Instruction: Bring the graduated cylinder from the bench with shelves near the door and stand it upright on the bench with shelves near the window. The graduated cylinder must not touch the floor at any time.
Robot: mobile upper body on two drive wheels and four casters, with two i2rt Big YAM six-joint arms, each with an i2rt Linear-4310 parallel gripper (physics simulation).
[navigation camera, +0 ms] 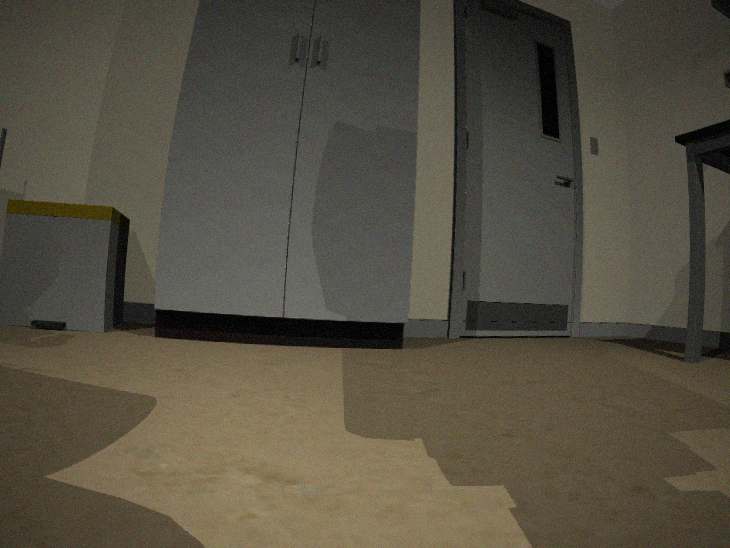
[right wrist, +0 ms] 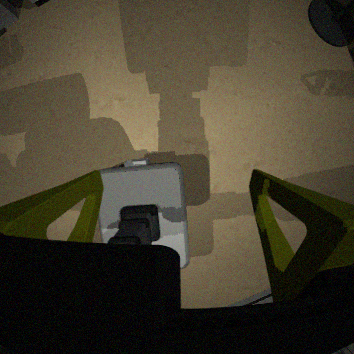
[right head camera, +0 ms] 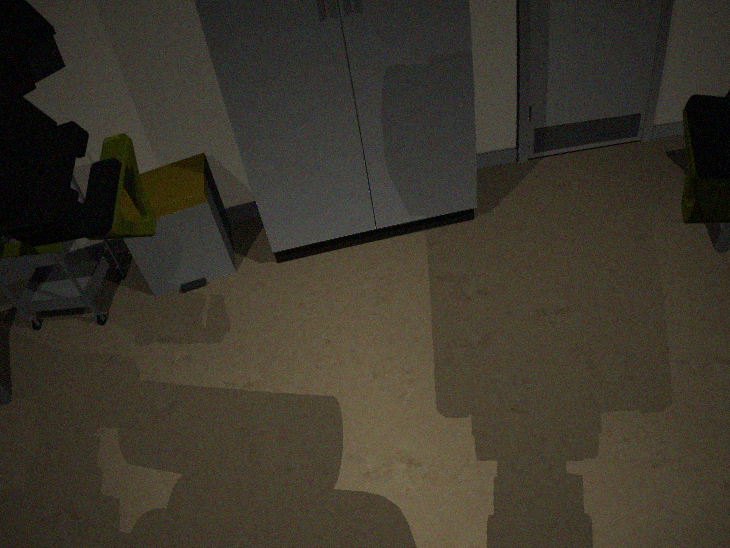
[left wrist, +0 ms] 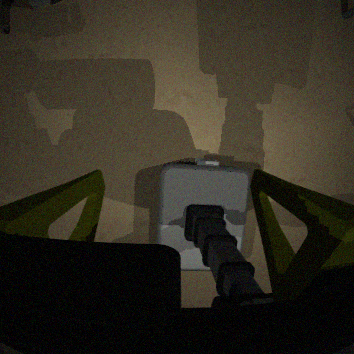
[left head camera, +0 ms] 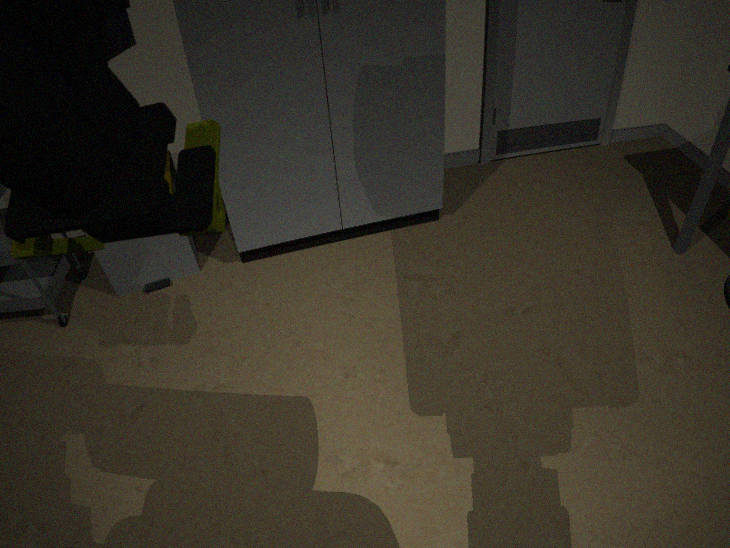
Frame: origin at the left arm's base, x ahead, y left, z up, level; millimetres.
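Seen in the pictures: left gripper, fingertip midpoint: [right head camera: 104, 235] [left wrist: 177, 177] [left head camera: 159, 232]; right gripper, fingertip midpoint: [right wrist: 175, 177].
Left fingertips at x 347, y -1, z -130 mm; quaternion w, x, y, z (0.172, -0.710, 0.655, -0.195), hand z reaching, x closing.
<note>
Offsets run from my left fingertips to a thing's top centre. "pt": to the spot under its first point.
The graduated cylinder does not show in any view. Part of a bench [navigation camera: 695, 253] [left head camera: 702, 188] with a dark top and grey legs stands at the right edge in the navigation and left head views, to the right of the door; dark pieces above it are cut off. My left gripper [left wrist: 177, 177] is open and empty, held high above the floor. My right gripper [right wrist: 175, 177] is open and empty too; part of it shows at the right edge of the right head view. The bench near the window cannot be made out.
A tall grey cabinet {pt dx +1378, dy +281, dz -728 mm} [left head camera: 283, 147] [right head camera: 312, 147] [navigation camera: 235, 206] stands left of the door [left head camera: 554, 76] [right head camera: 589, 76] [navigation camera: 513, 253]. A low yellow-topped cabinet {dx +1356, dy +995, dz -830 mm} [right head camera: 182, 247] [navigation camera: 58, 265] and a wheeled cart [right head camera: 58, 310] stand farther left. A dark round disc [right wrist: 327, 22] shows at the right wrist view's top right.
</note>
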